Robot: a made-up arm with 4 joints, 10 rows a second.
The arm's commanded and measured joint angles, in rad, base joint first. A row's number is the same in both.
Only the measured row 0 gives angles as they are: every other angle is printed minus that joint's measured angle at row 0.
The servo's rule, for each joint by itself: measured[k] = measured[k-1] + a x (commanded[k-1-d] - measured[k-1]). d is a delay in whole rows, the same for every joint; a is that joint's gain. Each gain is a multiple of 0.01, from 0.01 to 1. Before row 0 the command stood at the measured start. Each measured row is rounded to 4 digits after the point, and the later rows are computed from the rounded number. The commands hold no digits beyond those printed.
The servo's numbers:
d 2
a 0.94 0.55 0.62 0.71
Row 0, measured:
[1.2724, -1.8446, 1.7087, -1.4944]
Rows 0 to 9, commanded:
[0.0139, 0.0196, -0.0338, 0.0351]
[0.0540, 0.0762, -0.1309, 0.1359]
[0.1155, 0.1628, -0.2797, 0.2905]
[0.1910, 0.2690, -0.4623, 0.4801]
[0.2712, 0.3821, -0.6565, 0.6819]
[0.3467, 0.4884, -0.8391, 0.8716]
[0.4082, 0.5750, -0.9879, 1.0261]
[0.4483, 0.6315, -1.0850, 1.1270]
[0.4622, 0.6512, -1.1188, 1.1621]
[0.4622, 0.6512, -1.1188, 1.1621]
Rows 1 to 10, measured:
[0.0000, 0.0000, 0.0000, 0.0000]
[0.0000, 0.0000, 0.0000, 0.0000]
[0.0131, 0.0108, -0.0210, 0.0249]
[0.0515, 0.0468, -0.0891, 0.1037]
[0.1117, 0.1106, -0.2073, 0.2363]
[0.1862, 0.1977, -0.3654, 0.4094]
[0.2661, 0.2991, -0.5459, 0.6029]
[0.3419, 0.4032, -0.7277, 0.7937]
[0.4042, 0.4977, -0.8890, 0.9587]
[0.4457, 0.5713, -1.0105, 1.0782]

